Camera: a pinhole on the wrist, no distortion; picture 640 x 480 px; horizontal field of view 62.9 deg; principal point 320.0 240.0 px. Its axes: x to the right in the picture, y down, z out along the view. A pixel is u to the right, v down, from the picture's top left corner.
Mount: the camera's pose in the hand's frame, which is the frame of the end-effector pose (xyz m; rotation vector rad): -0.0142 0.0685 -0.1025 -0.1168 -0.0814 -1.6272
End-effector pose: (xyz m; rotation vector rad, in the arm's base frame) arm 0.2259 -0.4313 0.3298 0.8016 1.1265 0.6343
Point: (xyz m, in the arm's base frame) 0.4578 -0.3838 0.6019
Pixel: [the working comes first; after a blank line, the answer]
In the camera's frame: -0.1219 -0.0372 0.3876

155 190
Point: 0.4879 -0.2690 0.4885
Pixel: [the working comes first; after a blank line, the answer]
In the camera's frame: -0.1054 0.1246 0.3658

169 418
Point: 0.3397 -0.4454 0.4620
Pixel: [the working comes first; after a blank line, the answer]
In the camera's frame: 0.0058 -0.0374 0.2427

332 159
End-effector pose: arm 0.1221 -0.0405 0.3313 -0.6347 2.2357 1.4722
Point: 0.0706 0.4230 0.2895
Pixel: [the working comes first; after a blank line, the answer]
In the camera's frame: -0.0212 -0.0089 0.5500

300 231
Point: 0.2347 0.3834 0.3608
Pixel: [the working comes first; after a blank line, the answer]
In the camera's frame: 0.0344 -0.1722 0.4880

357 55
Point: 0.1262 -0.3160 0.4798
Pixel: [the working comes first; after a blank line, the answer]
In the camera's frame: 0.0300 -0.0199 -0.2133

behind the camera
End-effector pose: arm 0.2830 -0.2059 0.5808 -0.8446 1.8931 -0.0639
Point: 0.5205 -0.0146 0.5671
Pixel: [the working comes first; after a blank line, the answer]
In the camera's frame: 0.0968 -0.1457 0.3517

464 23
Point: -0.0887 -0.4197 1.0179
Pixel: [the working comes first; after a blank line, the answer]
In the camera's frame: 0.1534 -0.0941 -0.5042

behind the camera
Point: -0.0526 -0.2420 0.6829
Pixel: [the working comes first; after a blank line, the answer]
In the camera's frame: -0.0703 0.0365 -0.2249

behind the camera
